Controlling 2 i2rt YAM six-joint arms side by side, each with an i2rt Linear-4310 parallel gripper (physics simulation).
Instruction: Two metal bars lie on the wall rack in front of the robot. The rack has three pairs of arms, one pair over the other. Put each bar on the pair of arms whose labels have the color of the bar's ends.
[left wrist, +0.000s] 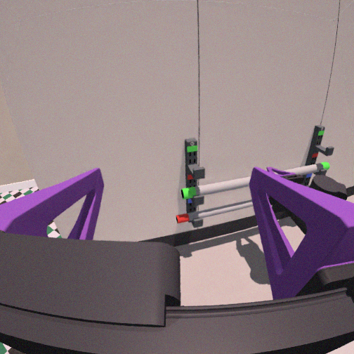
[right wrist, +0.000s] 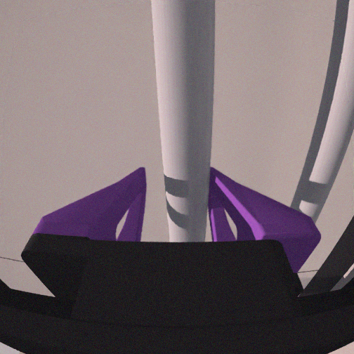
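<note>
The thicker bar with green ends (left wrist: 225, 187) (right wrist: 185, 100) lies on the middle pair of rack arms, beside the red labels. The thinner bar with red ends (left wrist: 220, 209) (right wrist: 332, 135) lies on the lowest pair, beside the blue labels; its right end is hidden in the left wrist view. The top pair of arms (left wrist: 199, 172) (left wrist: 328, 150), by the green labels, holds no bar. My left gripper (left wrist: 176, 175) is wide open, away from the bars. My right gripper (right wrist: 176, 175) is partly open, its fingers on either side of the green-ended bar, a gap showing at its left.
The rack's left upright (left wrist: 191, 159) and right upright (left wrist: 317, 137) stand against the grey wall (left wrist: 125, 100). Thin dark lines run up the wall above them. A green, black and white checkered surface (left wrist: 19, 194) shows at the left. My right arm's dark body (left wrist: 327, 186) is near the right upright.
</note>
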